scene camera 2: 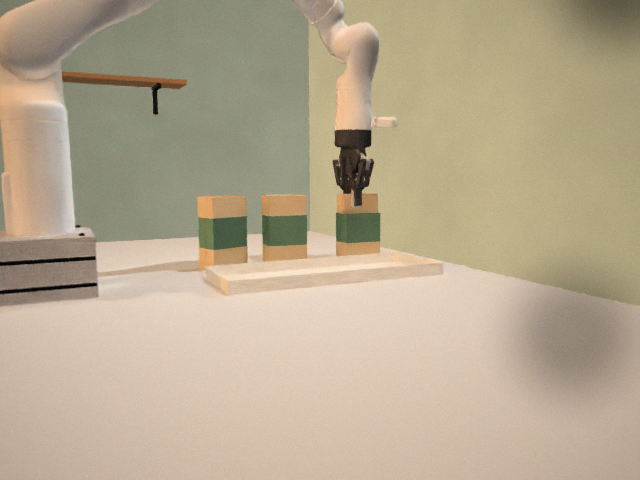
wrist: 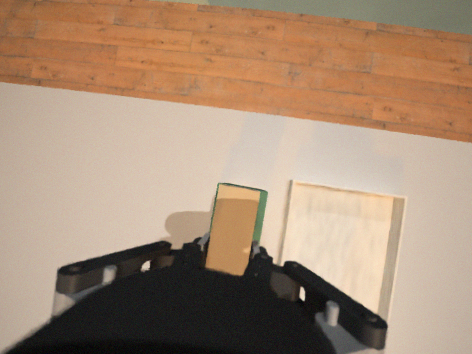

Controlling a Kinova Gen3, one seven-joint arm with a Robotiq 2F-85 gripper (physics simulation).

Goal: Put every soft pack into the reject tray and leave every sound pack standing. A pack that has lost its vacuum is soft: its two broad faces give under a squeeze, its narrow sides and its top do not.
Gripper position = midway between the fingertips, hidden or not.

my gripper: scene camera 2 351,208; wrist 230,247
pale reject tray: scene camera 2 232,279; wrist 351,238
